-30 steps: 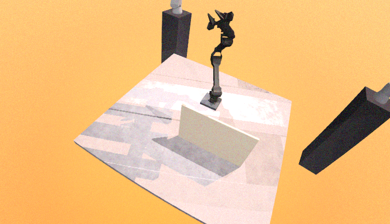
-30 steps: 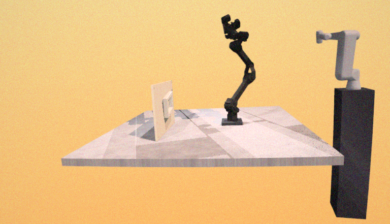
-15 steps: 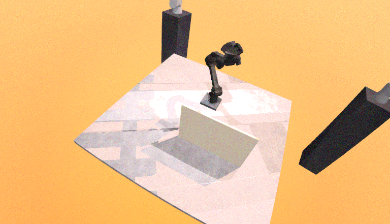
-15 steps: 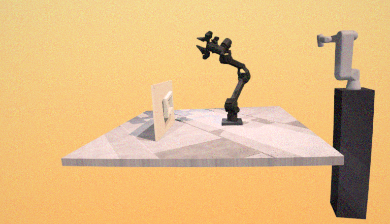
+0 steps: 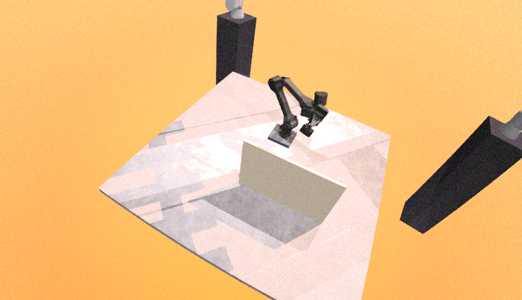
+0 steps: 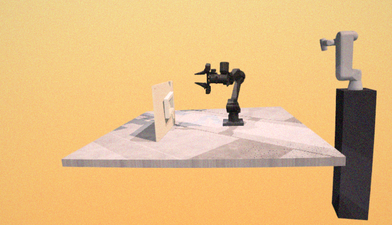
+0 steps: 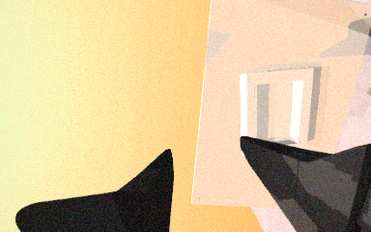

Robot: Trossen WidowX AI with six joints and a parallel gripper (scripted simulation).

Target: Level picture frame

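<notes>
Now: the pale picture frame 180 mm ahead of my gripper tip, 160 mm below it and 30 mm to the left of it. Also, from my gripper tip: cream wall panel (190 mm ahead, 180 mm below, 40 mm to the left).
</notes>
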